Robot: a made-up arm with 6 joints. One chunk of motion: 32 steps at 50 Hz.
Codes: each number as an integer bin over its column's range. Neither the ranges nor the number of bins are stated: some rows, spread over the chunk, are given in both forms.
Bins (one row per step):
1: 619 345 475 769 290 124
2: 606 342 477 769 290 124
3: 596 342 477 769 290 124
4: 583 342 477 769 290 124
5: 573 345 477 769 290 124
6: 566 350 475 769 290 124
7: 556 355 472 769 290 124
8: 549 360 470 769 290 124
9: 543 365 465 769 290 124
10: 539 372 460 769 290 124
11: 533 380 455 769 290 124
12: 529 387 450 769 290 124
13: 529 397 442 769 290 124
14: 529 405 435 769 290 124
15: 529 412 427 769 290 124
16: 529 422 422 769 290 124
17: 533 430 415 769 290 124
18: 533 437 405 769 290 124
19: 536 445 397 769 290 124
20: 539 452 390 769 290 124
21: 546 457 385 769 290 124
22: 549 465 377 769 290 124
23: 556 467 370 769 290 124
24: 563 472 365 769 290 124
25: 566 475 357 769 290 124
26: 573 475 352 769 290 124
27: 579 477 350 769 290 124
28: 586 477 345 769 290 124
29: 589 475 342 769 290 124
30: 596 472 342 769 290 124
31: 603 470 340 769 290 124
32: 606 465 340 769 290 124
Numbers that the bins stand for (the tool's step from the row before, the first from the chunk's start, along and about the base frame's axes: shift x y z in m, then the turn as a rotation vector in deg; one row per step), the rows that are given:
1: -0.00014 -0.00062 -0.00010 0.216 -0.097 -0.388
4: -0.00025 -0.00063 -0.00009 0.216 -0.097 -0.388
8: -0.00035 -0.00056 -0.00012 0.216 -0.097 -0.388
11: -0.00040 -0.00048 -0.00018 0.216 -0.097 -0.388
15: -0.00041 -0.00035 -0.00029 0.216 -0.097 -0.388
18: -0.00040 -0.00025 -0.00038 0.216 -0.097 -0.388
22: -0.00035 -0.00014 -0.00049 0.216 -0.097 -0.388
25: -0.00030 -0.00010 -0.00057 0.216 -0.097 -0.388
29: -0.00023 -0.00010 -0.00063 0.216 -0.097 -0.388
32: -0.00018 -0.00014 -0.00064 0.216 -0.097 -0.388
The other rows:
2: -0.00018 -0.00063 -0.00009 0.216 -0.097 -0.388
3: -0.00021 -0.00063 -0.00009 0.216 -0.097 -0.388
5: -0.00028 -0.00062 -0.00009 0.216 -0.097 -0.388
6: -0.00030 -0.00060 -0.00010 0.216 -0.097 -0.388
7: -0.00033 -0.00058 -0.00011 0.216 -0.097 -0.388
9: -0.00037 -0.00054 -0.00014 0.216 -0.097 -0.388
10: -0.00038 -0.00051 -0.00016 0.216 -0.097 -0.388
12: -0.00041 -0.00045 -0.00020 0.216 -0.097 -0.388
13: -0.00041 -0.00041 -0.00023 0.216 -0.097 -0.388
14: -0.00041 -0.00038 -0.00026 0.216 -0.097 -0.388
16: -0.00041 -0.00031 -0.00031 0.216 -0.097 -0.388
17: -0.00040 -0.00028 -0.00034 0.216 -0.097 -0.388
19: -0.00039 -0.00022 -0.00041 0.216 -0.097 -0.388
20: -0.00038 -0.00019 -0.00044 0.216 -0.097 -0.388
21: -0.00036 -0.00017 -0.00046 0.216 -0.097 -0.388
23: -0.00033 -0.00013 -0.00052 0.216 -0.097 -0.388
24: -0.00031 -0.00011 -0.00054 0.216 -0.097 -0.388
26: -0.00028 -0.00010 -0.00059 0.216 -0.097 -0.388
27: -0.00026 -0.00009 -0.00060 0.216 -0.097 -0.388
28: -0.00024 -0.00009 -0.00062 0.216 -0.097 -0.388
30: -0.00021 -0.00011 -0.00063 0.216 -0.097 -0.388
31: -0.00019 -0.00012 -0.00064 0.216 -0.097 -0.388

